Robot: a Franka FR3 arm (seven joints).
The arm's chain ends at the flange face. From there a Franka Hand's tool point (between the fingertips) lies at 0.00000 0.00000 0.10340 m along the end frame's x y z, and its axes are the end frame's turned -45 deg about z.
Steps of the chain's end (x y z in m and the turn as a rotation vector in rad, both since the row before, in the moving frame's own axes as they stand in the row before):
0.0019 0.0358 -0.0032 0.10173 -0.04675 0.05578
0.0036 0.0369 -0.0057 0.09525 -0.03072 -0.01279
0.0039 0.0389 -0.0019 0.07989 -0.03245 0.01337
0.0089 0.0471 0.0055 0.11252 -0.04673 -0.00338
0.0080 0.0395 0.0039 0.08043 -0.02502 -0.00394
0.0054 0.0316 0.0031 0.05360 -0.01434 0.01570
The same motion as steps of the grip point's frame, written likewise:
-0.0197 0.0159 -0.0038 0.10499 0.03888 0.05578
-0.0189 0.0194 -0.0062 0.08907 0.04563 -0.01279
-0.0212 0.0221 -0.0023 0.07944 0.03355 0.01337
-0.0222 0.0280 0.0047 0.11261 0.04652 -0.00338
-0.0182 0.0259 0.0035 0.07456 0.03918 -0.00394
-0.0156 0.0212 0.0029 0.04804 0.02776 0.01570

